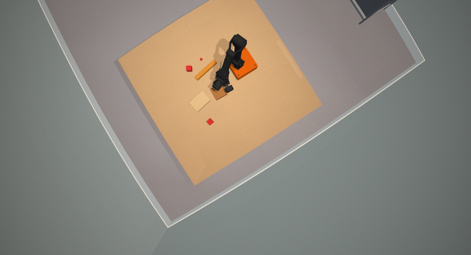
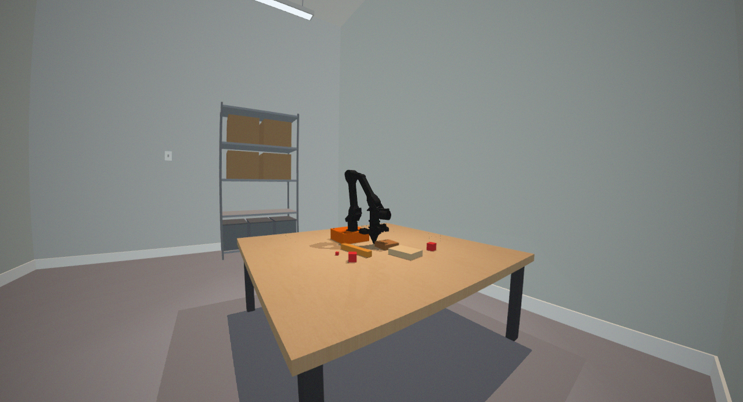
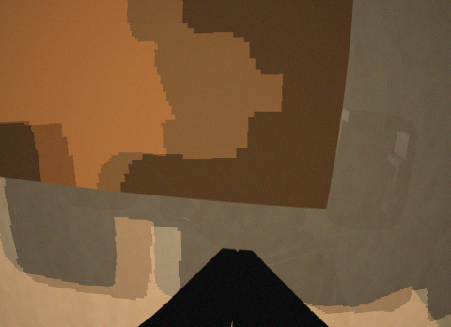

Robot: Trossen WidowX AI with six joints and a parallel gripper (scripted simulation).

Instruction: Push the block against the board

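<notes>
My gripper tip is 90 mm short of the brown square block, 20 mm to the right of it and 10 mm below it. From my gripper tip the other things lie so: tiny red cube (10 mm ahead, 290 mm to the right); pale slab (260 mm ahead, 30 mm to the right, 10 mm above); long orange board (50 mm ahead, 190 mm to the right, 10 mm above).
</notes>
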